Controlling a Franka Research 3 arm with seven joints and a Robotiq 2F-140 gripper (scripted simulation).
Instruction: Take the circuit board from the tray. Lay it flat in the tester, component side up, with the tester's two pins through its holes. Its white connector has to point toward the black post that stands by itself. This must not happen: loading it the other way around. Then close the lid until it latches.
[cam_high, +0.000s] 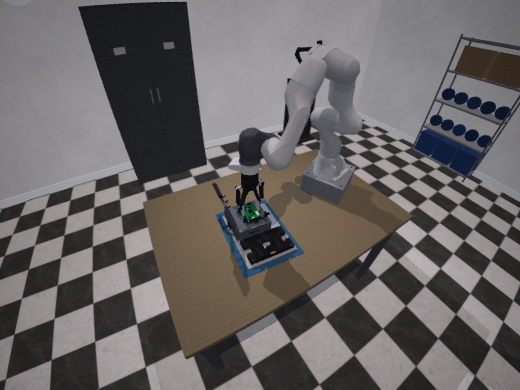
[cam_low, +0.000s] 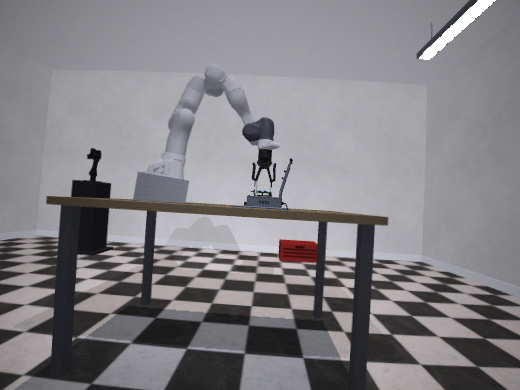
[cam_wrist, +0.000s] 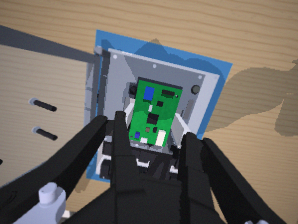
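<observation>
My gripper is now 2 cm above the green circuit board. Also, from my hand: tester lid (12 cm ahead, 7 cm above, 1 cm to the right).
</observation>
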